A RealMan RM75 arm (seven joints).
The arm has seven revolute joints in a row. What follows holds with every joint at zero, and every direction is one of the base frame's. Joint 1 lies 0.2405 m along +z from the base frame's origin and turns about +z. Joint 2 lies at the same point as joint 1 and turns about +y. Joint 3 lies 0.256 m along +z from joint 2 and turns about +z. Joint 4 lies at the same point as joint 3 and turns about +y. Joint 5 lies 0.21 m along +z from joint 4 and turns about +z. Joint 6 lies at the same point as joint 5 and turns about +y. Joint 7 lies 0.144 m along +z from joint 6 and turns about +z. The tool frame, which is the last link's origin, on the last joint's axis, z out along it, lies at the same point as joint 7; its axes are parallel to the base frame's.
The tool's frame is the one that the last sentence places.
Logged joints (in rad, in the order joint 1, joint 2, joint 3, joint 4, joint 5, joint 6, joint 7), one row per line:
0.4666, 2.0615, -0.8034, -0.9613, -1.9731, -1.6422, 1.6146
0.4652, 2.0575, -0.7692, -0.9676, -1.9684, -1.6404, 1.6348
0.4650, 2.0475, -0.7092, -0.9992, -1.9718, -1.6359, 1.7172
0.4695, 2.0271, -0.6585, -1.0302, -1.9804, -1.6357, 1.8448
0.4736, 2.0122, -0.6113, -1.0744, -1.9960, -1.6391, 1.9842
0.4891, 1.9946, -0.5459, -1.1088, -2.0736, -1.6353, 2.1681
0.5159, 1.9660, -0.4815, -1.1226, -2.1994, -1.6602, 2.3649
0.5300, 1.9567, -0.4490, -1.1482, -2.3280, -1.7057, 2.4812
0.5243, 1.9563, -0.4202, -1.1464, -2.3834, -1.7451, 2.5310
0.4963, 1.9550, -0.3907, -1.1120, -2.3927, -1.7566, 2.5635
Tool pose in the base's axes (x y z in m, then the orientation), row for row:
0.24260, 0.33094, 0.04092, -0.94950, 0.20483, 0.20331, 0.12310
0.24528, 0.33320, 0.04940, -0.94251, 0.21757, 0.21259, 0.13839
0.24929, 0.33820, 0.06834, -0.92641, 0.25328, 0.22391, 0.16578
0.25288, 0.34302, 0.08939, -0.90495, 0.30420, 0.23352, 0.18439
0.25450, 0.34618, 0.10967, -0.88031, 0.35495, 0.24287, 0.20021
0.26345, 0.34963, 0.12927, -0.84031, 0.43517, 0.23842, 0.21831
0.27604, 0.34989, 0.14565, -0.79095, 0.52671, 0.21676, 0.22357
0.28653, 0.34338, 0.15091, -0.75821, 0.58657, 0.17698, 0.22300
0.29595, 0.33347, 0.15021, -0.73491, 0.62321, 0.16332, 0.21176
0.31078, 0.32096, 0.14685, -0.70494, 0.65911, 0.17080, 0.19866
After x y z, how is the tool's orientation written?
As a quaternion, x y z w.
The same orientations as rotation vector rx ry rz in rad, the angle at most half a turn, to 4 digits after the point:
-2.7697, 0.5975, 0.5930
-2.7255, 0.6292, 0.6148
-2.6383, 0.7213, 0.6377
-2.5511, 0.8575, 0.6583
-2.4605, 0.9921, 0.6788
-2.3261, 1.2046, 0.6600
-2.1834, 1.4540, 0.5984
-2.0937, 1.6197, 0.4887
-2.0415, 1.7312, 0.4537
-1.9720, 1.8438, 0.4778

